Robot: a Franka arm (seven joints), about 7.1 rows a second.
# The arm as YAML. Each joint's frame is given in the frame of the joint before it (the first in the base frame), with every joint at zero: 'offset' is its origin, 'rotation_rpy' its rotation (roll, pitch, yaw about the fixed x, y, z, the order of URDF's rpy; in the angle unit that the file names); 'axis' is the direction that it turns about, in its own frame. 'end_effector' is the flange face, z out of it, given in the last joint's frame.
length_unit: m
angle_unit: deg
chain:
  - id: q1
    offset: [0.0, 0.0, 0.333]
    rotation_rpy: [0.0, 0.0, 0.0]
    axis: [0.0, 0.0, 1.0]
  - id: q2
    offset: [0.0, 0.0, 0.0]
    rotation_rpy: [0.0, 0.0, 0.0]
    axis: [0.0, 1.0, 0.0]
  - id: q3
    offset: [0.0, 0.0, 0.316]
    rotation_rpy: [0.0, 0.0, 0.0]
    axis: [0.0, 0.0, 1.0]
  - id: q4
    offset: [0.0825, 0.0, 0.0]
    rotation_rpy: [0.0, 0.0, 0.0]
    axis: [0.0, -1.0, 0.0]
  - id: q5
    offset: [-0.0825, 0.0, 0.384]
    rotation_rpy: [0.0, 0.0, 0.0]
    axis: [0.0, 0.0, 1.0]
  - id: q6
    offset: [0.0, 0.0, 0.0]
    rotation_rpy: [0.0, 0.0, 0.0]
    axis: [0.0, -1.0, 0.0]
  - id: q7
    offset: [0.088, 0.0, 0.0]
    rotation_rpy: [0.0, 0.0, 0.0]
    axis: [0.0, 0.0, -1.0]
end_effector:
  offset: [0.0, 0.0, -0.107]
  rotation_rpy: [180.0, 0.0, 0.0]
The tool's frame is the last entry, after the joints.
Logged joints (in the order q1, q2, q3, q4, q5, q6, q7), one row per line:
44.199 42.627 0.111 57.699 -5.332 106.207 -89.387
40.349 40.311 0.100 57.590 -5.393 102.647 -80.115
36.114 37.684 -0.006 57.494 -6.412 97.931 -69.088
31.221 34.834 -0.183 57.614 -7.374 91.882 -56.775
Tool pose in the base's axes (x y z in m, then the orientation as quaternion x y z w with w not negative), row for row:
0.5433 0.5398 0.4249 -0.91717 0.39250 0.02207 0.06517
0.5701 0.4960 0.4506 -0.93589 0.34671 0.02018 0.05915
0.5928 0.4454 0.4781 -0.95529 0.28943 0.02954 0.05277
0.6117 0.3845 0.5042 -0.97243 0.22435 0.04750 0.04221
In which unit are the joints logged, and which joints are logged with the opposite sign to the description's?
The joints are logged in degrees. Opposite sign: q4, q5, q7.
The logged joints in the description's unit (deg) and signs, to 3 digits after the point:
44.199 42.627 0.111 -57.699 5.332 106.207 89.387
40.349 40.311 0.100 -57.590 5.393 102.647 80.115
36.114 37.684 -0.006 -57.494 6.412 97.931 69.088
31.221 34.834 -0.183 -57.614 7.374 91.882 56.775

